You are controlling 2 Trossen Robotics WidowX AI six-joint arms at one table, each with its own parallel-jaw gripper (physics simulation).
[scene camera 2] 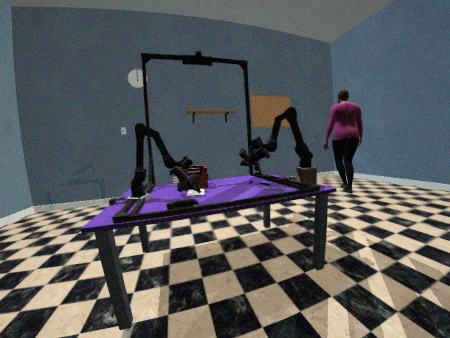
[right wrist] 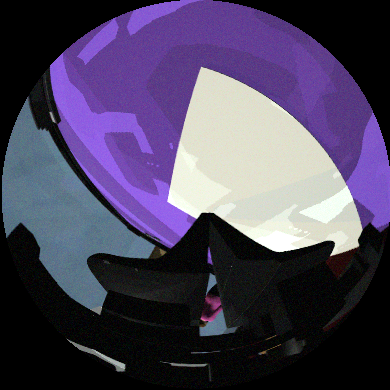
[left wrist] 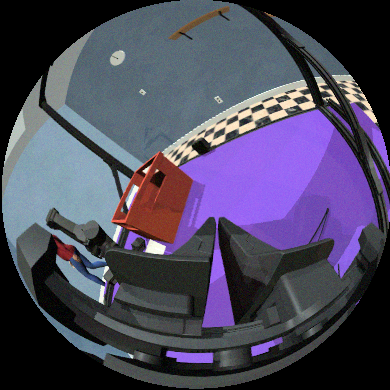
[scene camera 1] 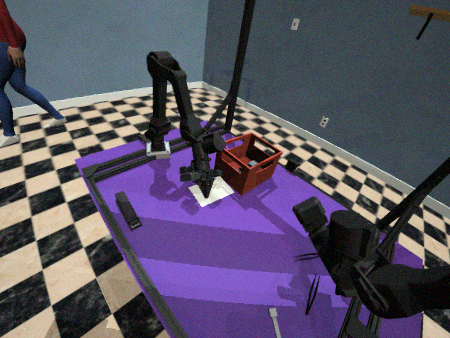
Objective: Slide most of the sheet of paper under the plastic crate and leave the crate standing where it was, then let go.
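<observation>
A white sheet of paper lies flat on the purple table, close beside the red plastic crate, which stands upright. Whether the paper's crate-side edge reaches under the crate is unclear. My right gripper is shut and empty, tips down at the paper, near its edge farther from the crate; contact is hard to tell. My left gripper is shut, raised well away from the paper, with nothing seen between its fingertips.
A black bar-shaped object lies at the table's left side in scene camera 1. A small black object sits past the crate at the table edge. A thin black loop and a pale tool lie near the left arm.
</observation>
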